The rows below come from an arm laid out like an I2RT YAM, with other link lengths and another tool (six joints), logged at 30 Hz.
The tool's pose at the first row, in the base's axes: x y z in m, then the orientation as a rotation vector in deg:
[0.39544, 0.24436, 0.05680, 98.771, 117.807, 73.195]
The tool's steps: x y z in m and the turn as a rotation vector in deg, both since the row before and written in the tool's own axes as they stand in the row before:
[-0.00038, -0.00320, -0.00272, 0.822, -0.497, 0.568]
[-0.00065, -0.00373, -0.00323, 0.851, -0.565, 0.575]
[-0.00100, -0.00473, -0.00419, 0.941, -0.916, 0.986]
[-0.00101, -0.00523, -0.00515, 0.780, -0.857, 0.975]
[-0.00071, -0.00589, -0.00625, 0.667, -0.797, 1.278]
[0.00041, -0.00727, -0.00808, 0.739, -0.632, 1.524]
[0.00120, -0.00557, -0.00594, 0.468, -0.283, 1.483]
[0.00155, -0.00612, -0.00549, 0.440, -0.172, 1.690]
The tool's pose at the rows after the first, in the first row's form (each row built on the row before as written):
[0.39158, 0.24280, 0.05614, 99.965, 118.003, 72.130]
[0.38708, 0.24080, 0.05541, 101.194, 118.176, 70.955]
[0.38134, 0.23810, 0.05460, 103.056, 117.972, 69.404]
[0.37459, 0.23506, 0.05425, 104.807, 117.628, 68.031]
[0.36657, 0.23193, 0.05450, 106.859, 116.979, 66.879]
[0.35611, 0.22925, 0.05577, 109.202, 116.285, 65.901]
[0.34805, 0.22826, 0.05710, 111.296, 115.509, 65.525]
[0.33975, 0.22796, 0.05808, 113.607, 114.578, 65.335]

